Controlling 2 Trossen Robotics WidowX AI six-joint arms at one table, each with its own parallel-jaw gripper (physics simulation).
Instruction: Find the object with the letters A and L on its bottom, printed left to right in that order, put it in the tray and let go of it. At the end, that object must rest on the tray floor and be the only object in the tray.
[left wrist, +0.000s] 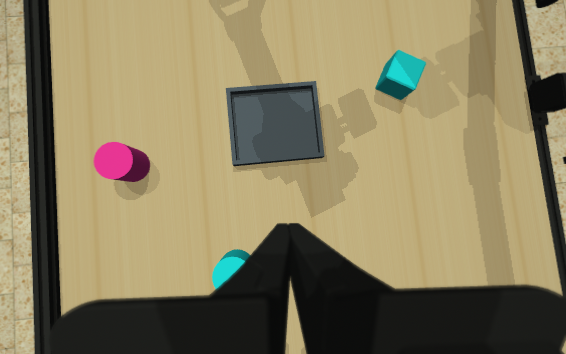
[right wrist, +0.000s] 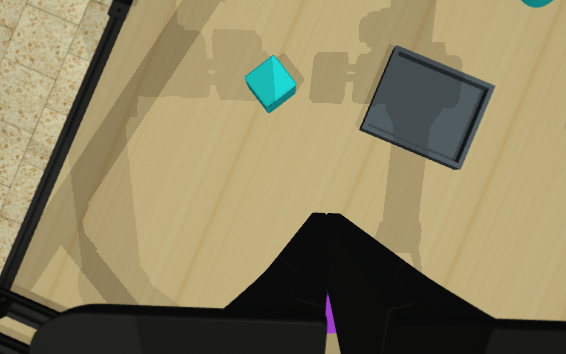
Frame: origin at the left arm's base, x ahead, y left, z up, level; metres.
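Seen in the pictures: left gripper, fingertip midpoint: (left wrist: 287, 234); right gripper, fingertip midpoint: (right wrist: 324, 227).
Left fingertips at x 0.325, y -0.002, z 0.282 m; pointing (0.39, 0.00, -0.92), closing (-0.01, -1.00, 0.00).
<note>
Offsets run from my left fingertips to a thing's top centre. "pt": to the spot under its first point.
The grey tray {dz -0.292, dx +0.126, dy -0.004 m} (left wrist: 229, 127) (right wrist: 475, 127) lies on the table with nothing in it. A magenta cylinder {dz -0.256, dx +0.069, dy +0.202 m} (left wrist: 114, 160) stands left of the tray in the left wrist view. A cyan cylinder {dz -0.255, dx -0.080, dy +0.055 m} (left wrist: 230, 273) is partly hidden behind my left gripper's finger. A cyan block with a ridged top {dz -0.265, dx +0.192, dy -0.189 m} (left wrist: 402, 72) (right wrist: 270, 82) stands to one side of the tray. A purple object {dz -0.265, dx +0.402, dy -0.003 m} (right wrist: 330, 317) shows through the gap between my right gripper's fingers, mostly hidden. No letters are visible; the undersides are hidden. My left gripper (left wrist: 287, 234) and my right gripper (right wrist: 324, 227) are shut and empty, above the table.
A teal object {pt dz -0.298, dx -0.056, dy +0.060 m} (right wrist: 537, 2) is cut off at the top edge of the right wrist view. Black frame rails (left wrist: 41, 150) (right wrist: 65, 145) run along the table's edges. Shadows of the arms fall across the table and the tray.
</note>
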